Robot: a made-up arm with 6 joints. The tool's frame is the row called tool.
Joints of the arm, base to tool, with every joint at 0 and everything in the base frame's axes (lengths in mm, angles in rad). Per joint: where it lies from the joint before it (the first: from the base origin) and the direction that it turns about. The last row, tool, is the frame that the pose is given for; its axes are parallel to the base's.
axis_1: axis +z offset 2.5 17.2 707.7
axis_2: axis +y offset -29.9 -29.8 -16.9
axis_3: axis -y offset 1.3 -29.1 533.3
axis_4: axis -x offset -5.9 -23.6 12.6
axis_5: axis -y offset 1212.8 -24 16.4
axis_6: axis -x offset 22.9 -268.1 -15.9
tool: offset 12 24.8 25.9
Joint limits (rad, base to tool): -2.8..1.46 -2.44..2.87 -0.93..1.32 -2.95..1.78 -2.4..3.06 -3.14..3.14
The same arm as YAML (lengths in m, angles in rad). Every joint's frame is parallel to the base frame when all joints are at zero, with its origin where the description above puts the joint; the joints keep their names.
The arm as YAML. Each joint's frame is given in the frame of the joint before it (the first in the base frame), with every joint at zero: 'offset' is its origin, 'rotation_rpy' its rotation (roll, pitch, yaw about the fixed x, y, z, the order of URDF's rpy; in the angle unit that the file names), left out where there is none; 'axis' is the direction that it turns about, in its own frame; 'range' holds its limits. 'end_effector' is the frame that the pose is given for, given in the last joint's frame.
length_unit: m
angle_unit: rad
chain:
  - id: axis_1
    offset: [0.0025, 0.0172, 0.7077]
    axis: [0.0, 0.0, 1.0]
    range: [-2.8, 1.46]
  - id: axis_2
    offset: [-0.0299, -0.0298, -0.0169]
    axis: [0.0, 1.0, 0.0]
    range: [-2.44, 2.87]
  - id: axis_3
    offset: [0.0013, -0.0291, 0.5333]
    axis: [0.0, -1.0, 0.0]
    range: [-0.93, 1.32]
  - id: axis_4
    offset: [-0.0059, -0.0236, 0.0126]
    axis: [-1.0, 0.0, 0.0]
    range: [-2.95, 1.78]
  - id: axis_5
    offset: [1.2128, -0.024, 0.0164]
    axis: [0.0, -1.0, 0.0]
    range: [-2.4, 3.06]
  - id: axis_6
    offset: [0.0229, -0.2681, -0.0159]
    axis: [-1.0, 0.0, 0.0]
    range: [-3.14, 3.14]
end_effector:
  offset: [0.012, 0.0248, 0.0259]

